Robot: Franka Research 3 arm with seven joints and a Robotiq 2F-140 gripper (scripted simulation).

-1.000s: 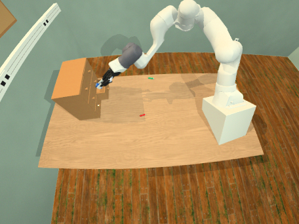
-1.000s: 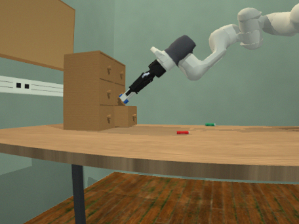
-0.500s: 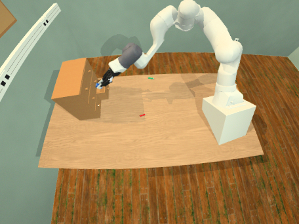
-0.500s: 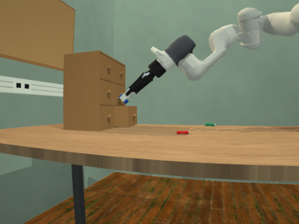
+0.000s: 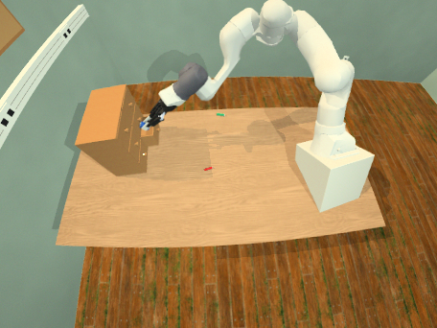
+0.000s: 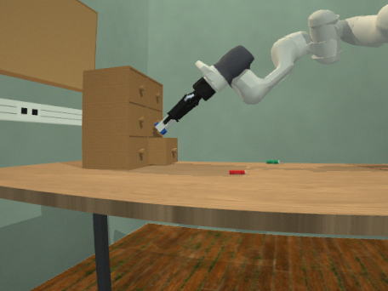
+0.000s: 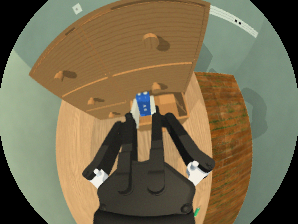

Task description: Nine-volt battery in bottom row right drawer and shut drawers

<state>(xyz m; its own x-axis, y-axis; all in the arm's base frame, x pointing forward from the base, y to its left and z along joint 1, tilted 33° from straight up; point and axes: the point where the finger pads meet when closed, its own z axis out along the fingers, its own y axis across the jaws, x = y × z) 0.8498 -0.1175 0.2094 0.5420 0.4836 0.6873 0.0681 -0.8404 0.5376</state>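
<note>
Right now the nine-volt battery is 30 mm ahead of my hand and 10 mm below it. From my hand the other things lie so: red cylinder (300 mm behind, 200 mm to the left, 150 mm below); then green cylinder (380 mm behind, 150 mm to the right, 150 mm below).
</note>
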